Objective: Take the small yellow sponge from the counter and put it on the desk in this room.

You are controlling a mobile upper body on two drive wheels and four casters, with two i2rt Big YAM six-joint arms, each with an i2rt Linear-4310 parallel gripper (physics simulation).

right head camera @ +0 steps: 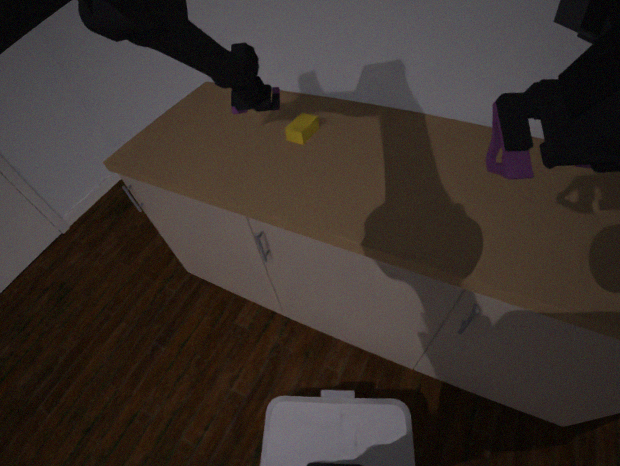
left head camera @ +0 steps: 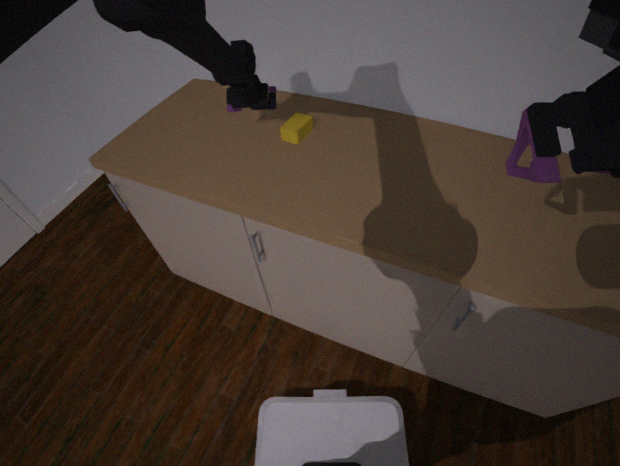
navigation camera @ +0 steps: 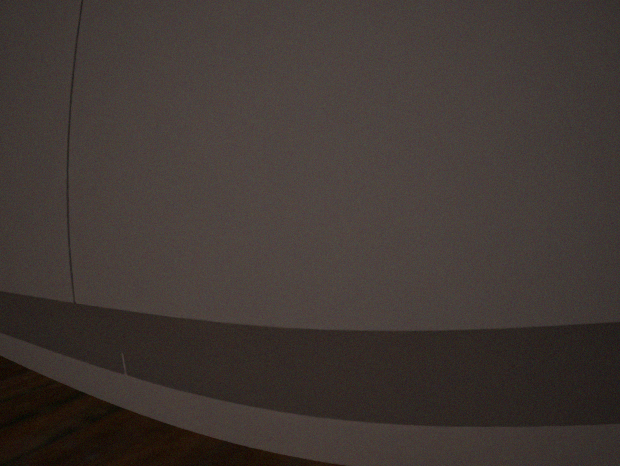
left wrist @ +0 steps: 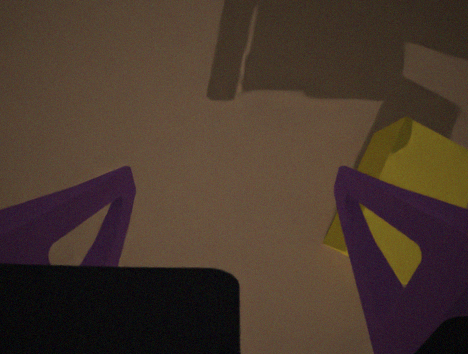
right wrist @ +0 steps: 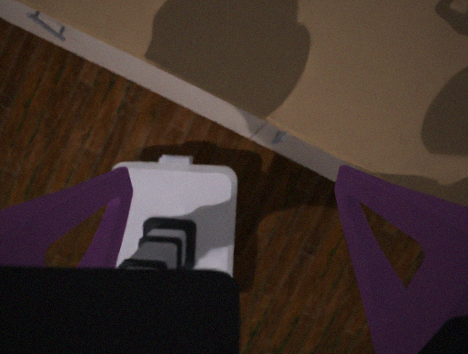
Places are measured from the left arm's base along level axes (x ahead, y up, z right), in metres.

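Pixels of known places: left gripper, fingertip midpoint: (right head camera: 262,108) (left head camera: 256,107) (left wrist: 234,177); right gripper, fingertip midpoint: (right head camera: 532,162) (left head camera: 547,167) (right wrist: 233,178).
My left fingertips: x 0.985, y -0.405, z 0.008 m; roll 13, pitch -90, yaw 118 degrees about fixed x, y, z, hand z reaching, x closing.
Behind a point stands the place of what it marks.
The yellow sponge (left head camera: 296,128) @(x 0.935, y -0.455, z 0.130 m) (right head camera: 302,128) @(x 0.937, y -0.455, z 0.133 m) (left wrist: 420,170) @(x 0.995, y -0.455, z 0.132 m) lies on the wooden counter (left head camera: 200,150) @(x 0.905, y -0.500, z -0.178 m) (right head camera: 215,155) @(x 0.885, y -0.500, z -0.148 m) (left wrist: 175,125) @(x 1.038, y -0.500, z -0.039 m) (right wrist: 370,75) @(x 0.521, y -0.500, z 0.687 m), toward its back left in the head views. My left gripper (left wrist: 234,177) @(x 0.985, y -0.405, z 0.008 m) is open above the counter, left of the sponge in the head views. In the left wrist view the sponge lies below and partly behind the right-hand finger, outside the gap between the fingers. My right gripper (right wrist: 233,178) @(x 0.353, y -0.128, z 0.448 m) is open and empty, at the right in the head views, above the counter. The desk does not show in these views.
White cabinet doors (left head camera: 330,280) @(x 0.578, y -0.750, z 0.225 m) (right head camera: 340,285) @(x 0.572, y -0.768, z 0.240 m) (navigation camera: 325,175) @(x 0.570, y -1.159, z 0.246 m) with metal handles form the counter's front. A grey wall (left head camera: 451,60) @(x 1.061, y -0.298, z 0.603 m) (right head camera: 441,55) @(x 1.080, y -0.306, z 0.558 m) stands behind it. My white base (left head camera: 330,425) @(x 0.221, y -1.150, z 0.224 m) (right head camera: 340,425) @(x 0.225, y -1.150, z 0.237 m) (right wrist: 210,185) @(x 0.247, y -1.150, z 0.379 m) stands on the dark wood floor (left head camera: 125,325) @(x 0.682, y -1.410, z -0.842 m) (right head camera: 130,340) @(x 0.576, y -1.410, z -0.878 m) in front.
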